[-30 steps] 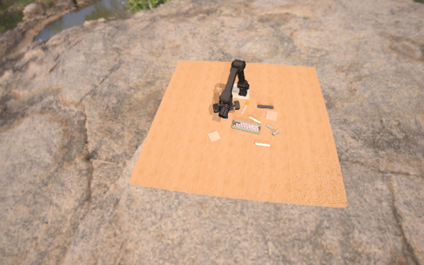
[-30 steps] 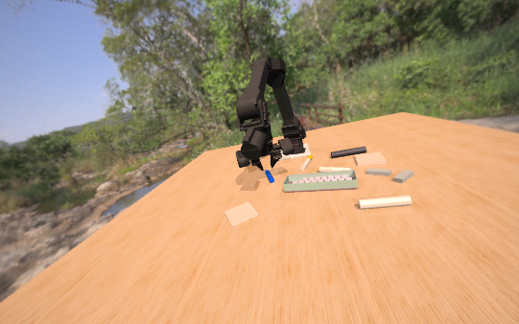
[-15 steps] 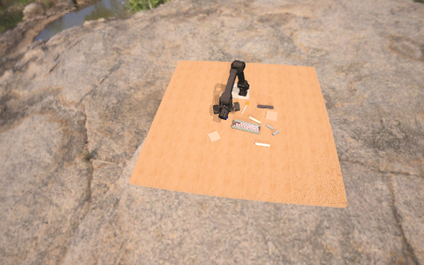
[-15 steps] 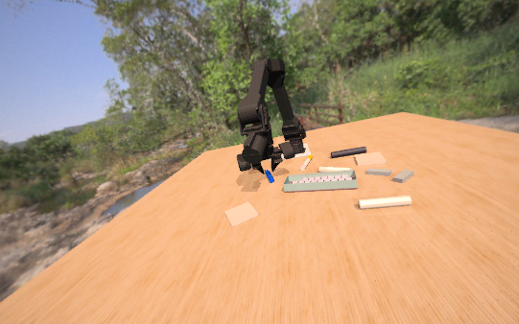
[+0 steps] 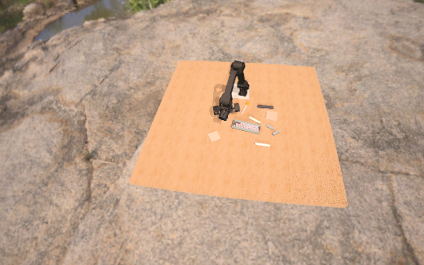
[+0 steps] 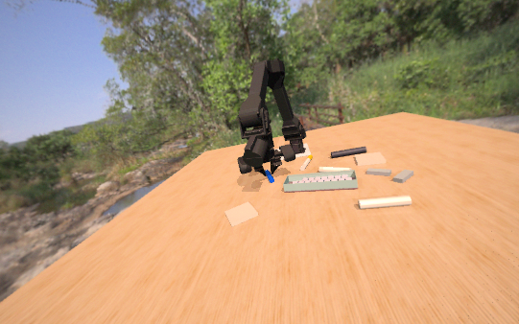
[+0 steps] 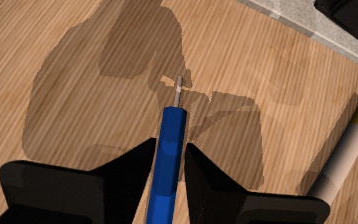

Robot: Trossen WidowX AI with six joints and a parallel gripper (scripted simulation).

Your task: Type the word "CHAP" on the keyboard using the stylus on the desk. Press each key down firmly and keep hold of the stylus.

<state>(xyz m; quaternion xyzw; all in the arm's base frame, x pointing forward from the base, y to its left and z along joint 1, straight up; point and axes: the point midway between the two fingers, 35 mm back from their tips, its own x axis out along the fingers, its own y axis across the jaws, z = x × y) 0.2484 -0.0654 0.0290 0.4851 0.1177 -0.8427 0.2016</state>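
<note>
Now: gripper tip 4 cm past the grey stylus tip and 2 cm to the left of it. The rest, counted from my gripper tip: blue stylus: 1 cm behind, 1 cm to the right; yellow-tipped marker: 9 cm behind, 13 cm to the left; black cylinder: 13 cm behind, 28 cm to the left.
</note>
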